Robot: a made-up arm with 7 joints. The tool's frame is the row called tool.
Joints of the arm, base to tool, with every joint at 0 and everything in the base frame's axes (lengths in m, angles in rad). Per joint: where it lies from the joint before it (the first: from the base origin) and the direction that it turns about. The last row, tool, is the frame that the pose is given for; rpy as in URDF.
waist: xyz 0 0 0 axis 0.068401 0.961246 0.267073
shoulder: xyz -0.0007 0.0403 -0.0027 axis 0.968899 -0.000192 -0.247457
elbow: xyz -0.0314 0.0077 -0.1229 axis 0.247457 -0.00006 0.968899
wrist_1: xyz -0.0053 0 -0.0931 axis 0.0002 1 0.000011
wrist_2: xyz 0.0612 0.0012 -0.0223 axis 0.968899 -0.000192 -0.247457
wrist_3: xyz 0.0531 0 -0.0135 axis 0.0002 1 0.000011
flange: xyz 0.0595 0 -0.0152 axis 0.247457 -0.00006 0.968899
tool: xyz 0 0 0 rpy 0 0.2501 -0.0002
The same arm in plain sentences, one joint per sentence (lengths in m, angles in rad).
The arm has seven revolute joints in a row. What follows holds with every joint at zero, and every direction is one of the base frame's. Joint 1 is mounted at the same point as the base frame's origin and turns about the direction (0.068403, 0.961235, 0.26711). Joint 2 is mounted 0.0007 m along -x and 0.0403 m along +y and 0.0027 m along -z from joint 1 and turns about the direction (0.968889, -0.0002, -0.247497). Joint 3 is mounted 0.0314 m along -x and 0.0077 m along +y and 0.1229 m along -z from joint 2 and turns about the direction (0.247497, -0.0001, 0.968889). Joint 4 is mounted 0.0053 m along -x and 0.0931 m along -z from joint 3 and turns about the direction (0.0002, 1, 0). Joint 5 is mounted 0.0612 m along +x and 0.0012 m along +y and 0.0223 m along -z from joint 4 and turns about the direction (0.968889, -0.0002, -0.247497). Joint 6 is mounted 0.0531 m along +x and 0.0135 m along -z from joint 5 and turns about the direction (0.0002, 1, 0). Joint 7 is mounted 0.0595 m along +x and 0.0152 m along -z from joint 6 and turns about the direction (0.247497, -0.0001, 0.968889). The tool frame, which is the frame that the pose is given for, is mounted at the same point as joint 7; its axes are the base frame's turned by roll 0, pitch 0.2501 and yaw -0.0002 rad (as in URDF: about the fixed x, then y, then z).
